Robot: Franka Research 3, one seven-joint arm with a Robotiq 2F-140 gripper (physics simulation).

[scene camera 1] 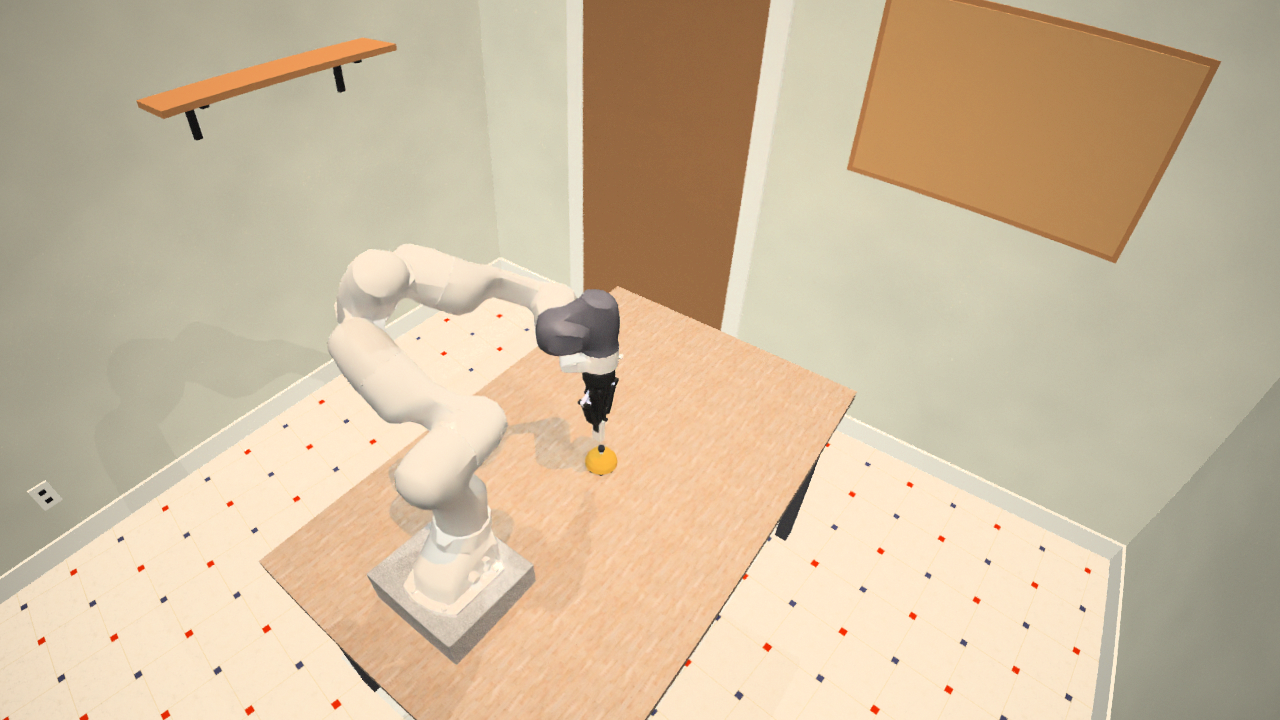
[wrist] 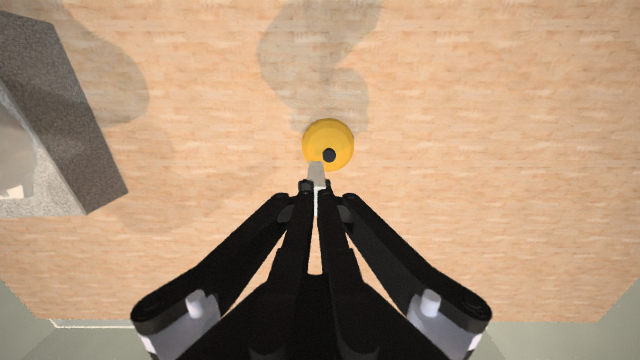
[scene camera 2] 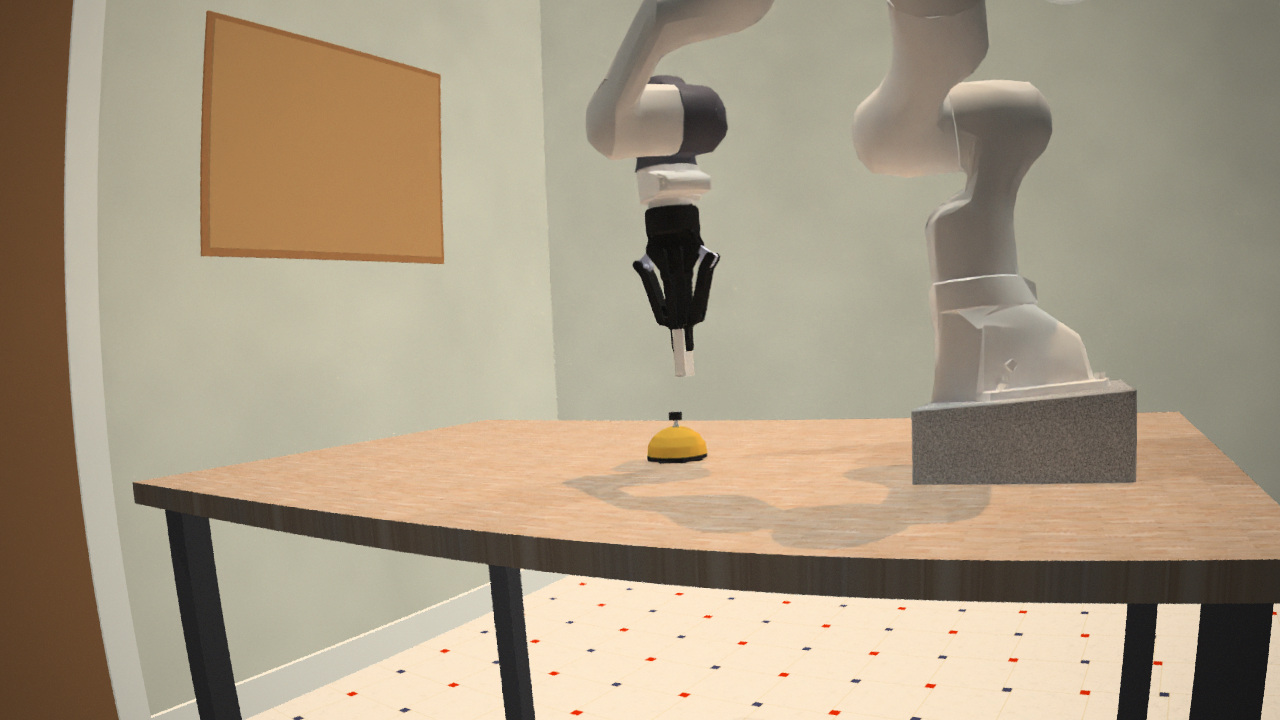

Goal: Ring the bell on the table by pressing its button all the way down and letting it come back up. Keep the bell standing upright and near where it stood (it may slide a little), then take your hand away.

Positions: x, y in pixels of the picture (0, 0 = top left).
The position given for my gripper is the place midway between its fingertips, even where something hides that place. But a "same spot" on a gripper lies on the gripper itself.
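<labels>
You can see my gripper in scene camera 1, in scene camera 2 and in the wrist view point(315, 172). A yellow dome bell is visible in the wrist view point(325, 133) too, and in scene camera 1 and scene camera 2 as well. On the bell, point(scene camera 1: 587, 455) and point(scene camera 2: 676, 444) are the same spot. And on my gripper, point(scene camera 2: 689, 300) and point(scene camera 1: 595, 412) are one and the same spot.
</labels>
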